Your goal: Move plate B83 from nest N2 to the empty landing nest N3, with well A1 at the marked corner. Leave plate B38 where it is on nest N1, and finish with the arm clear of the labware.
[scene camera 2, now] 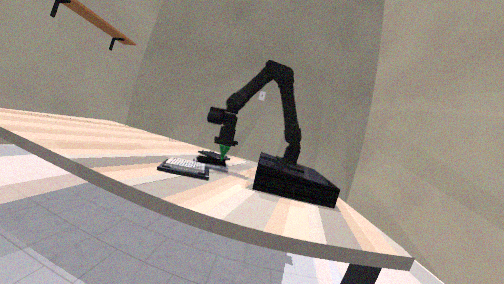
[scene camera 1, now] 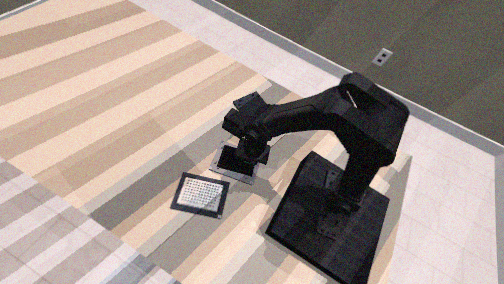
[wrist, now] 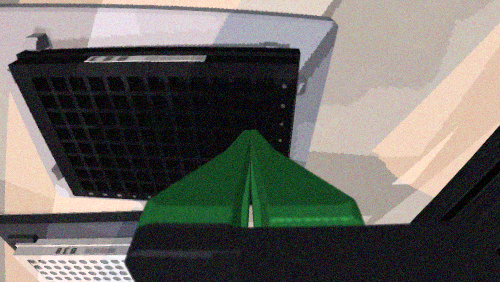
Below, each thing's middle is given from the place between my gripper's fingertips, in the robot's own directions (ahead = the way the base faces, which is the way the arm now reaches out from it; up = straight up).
I see my gripper 50 mm short of the grey nest (wrist: 314,36), 10 mm to the right of it and 20 mm above it.
